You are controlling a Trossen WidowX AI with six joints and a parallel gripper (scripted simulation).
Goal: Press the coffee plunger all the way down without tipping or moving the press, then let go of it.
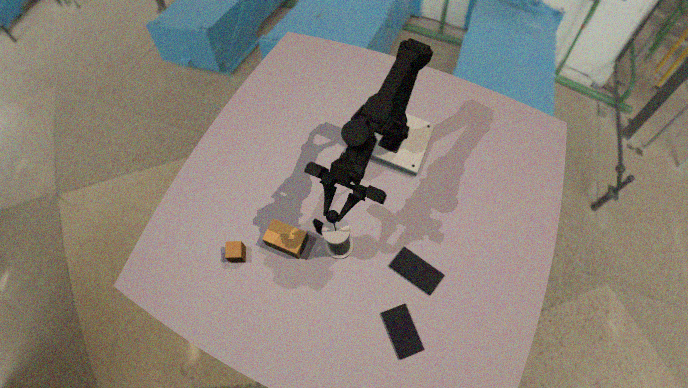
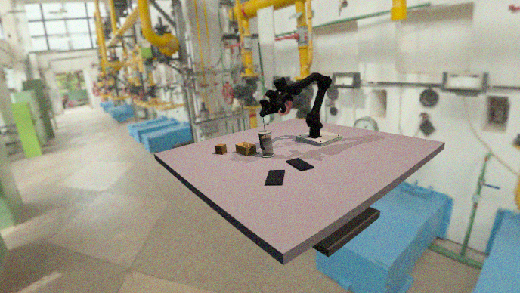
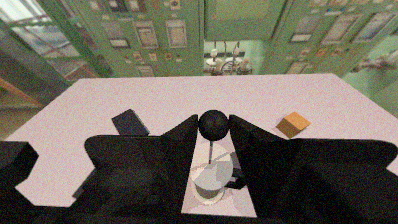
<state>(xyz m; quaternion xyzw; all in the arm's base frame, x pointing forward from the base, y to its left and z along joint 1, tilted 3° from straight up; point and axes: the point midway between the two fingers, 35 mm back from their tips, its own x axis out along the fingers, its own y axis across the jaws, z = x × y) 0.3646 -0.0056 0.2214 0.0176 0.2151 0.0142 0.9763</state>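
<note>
My gripper tip is 2 cm past the coffee press, 2 cm to the left of it and 12 cm above it. The rest, counted from my gripper tip: orange cube 15 cm ahead, 26 cm to the right, 21 cm below.
</note>
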